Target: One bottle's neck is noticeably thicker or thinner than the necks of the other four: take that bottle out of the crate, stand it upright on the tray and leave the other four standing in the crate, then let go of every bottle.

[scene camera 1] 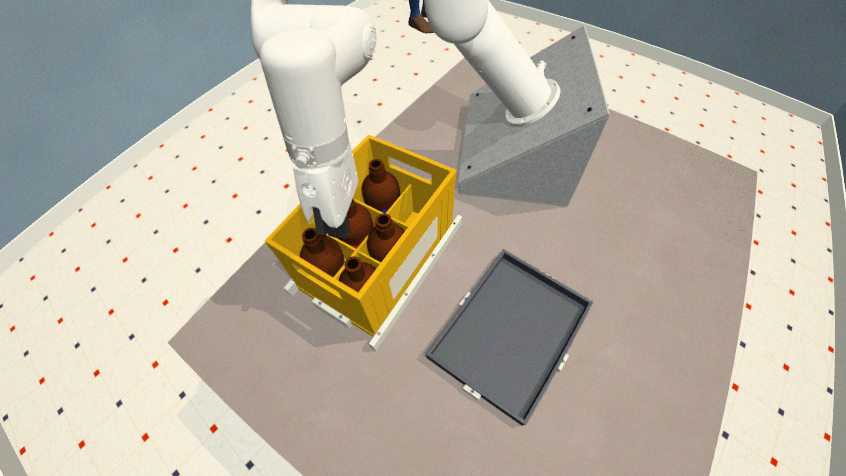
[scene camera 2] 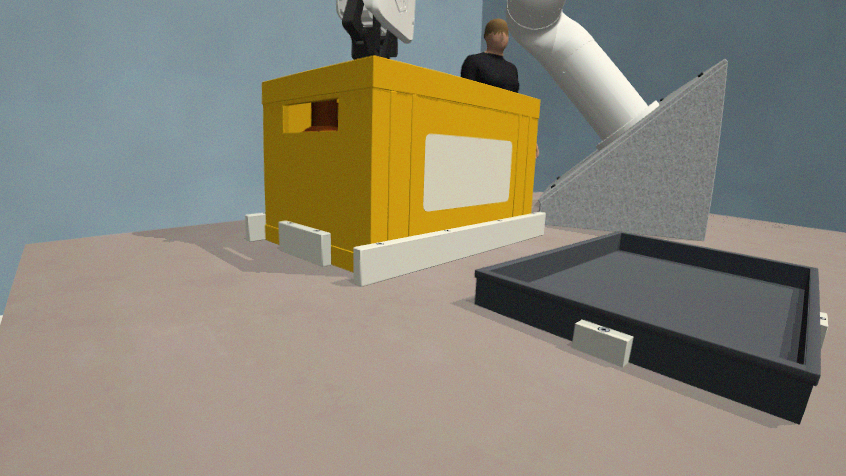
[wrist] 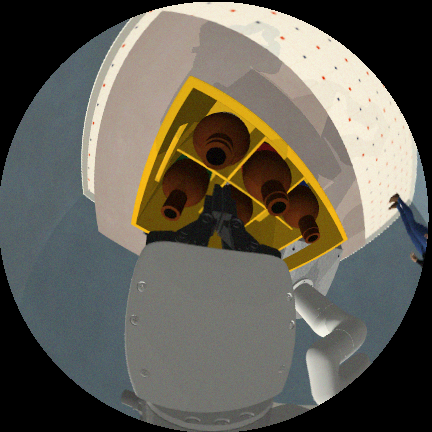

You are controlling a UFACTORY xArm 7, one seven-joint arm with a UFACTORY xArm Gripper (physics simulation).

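Observation:
Five brown bottles stand in the yellow crate: front-left, front-right, middle-left, middle-right and back-left, as seen in scene camera 1. I cannot tell which neck differs. My gripper is shut and empty above the crate. In the wrist view its fingers hide the middle-right bottle's neck; in scene camera 1 the arm covers the middle-left neck. The dark grey tray holds no bottle.
Yellow dividers split the crate, and its back-right compartment is empty. White rails run along the crate's foot. Small white blocks edge the tray. The grey wedge base stands behind.

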